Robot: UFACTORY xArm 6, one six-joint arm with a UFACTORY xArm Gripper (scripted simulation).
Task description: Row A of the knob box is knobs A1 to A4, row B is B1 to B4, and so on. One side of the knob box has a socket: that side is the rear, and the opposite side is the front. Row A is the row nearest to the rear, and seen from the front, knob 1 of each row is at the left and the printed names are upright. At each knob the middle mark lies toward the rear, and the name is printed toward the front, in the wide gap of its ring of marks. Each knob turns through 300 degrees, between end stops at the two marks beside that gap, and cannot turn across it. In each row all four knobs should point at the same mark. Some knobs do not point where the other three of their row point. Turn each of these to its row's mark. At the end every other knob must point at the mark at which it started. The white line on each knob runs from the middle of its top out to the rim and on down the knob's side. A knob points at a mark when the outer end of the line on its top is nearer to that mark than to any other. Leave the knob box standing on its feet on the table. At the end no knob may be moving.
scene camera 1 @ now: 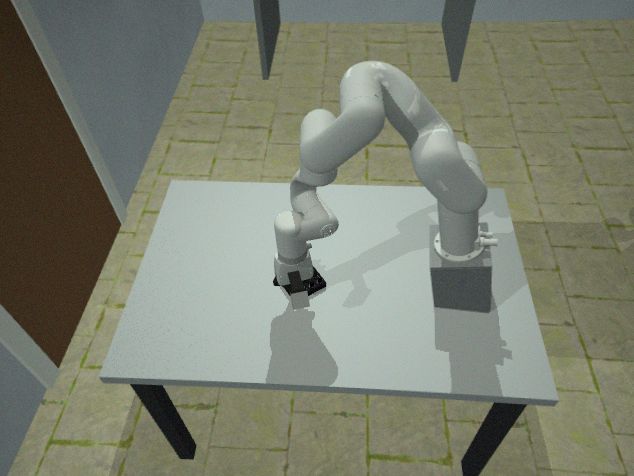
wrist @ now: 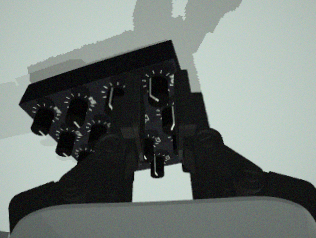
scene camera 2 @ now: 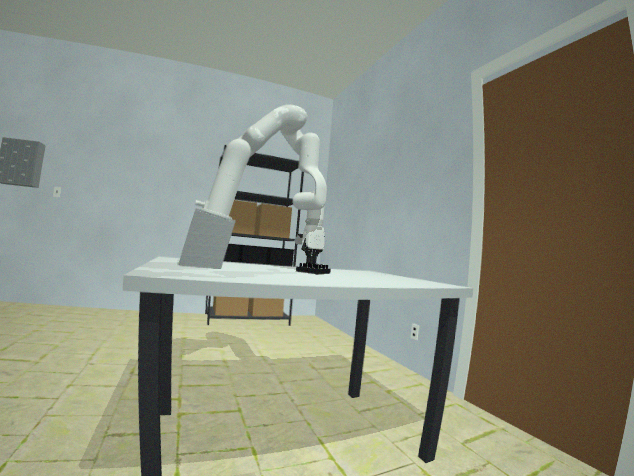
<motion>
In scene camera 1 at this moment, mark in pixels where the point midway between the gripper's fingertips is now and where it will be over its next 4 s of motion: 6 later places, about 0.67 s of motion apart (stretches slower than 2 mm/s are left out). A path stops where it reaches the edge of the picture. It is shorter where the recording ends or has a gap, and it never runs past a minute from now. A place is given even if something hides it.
My gripper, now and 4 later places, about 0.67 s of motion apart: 296,292; 295,286; 295,282; 292,264; 292,257
</motion>
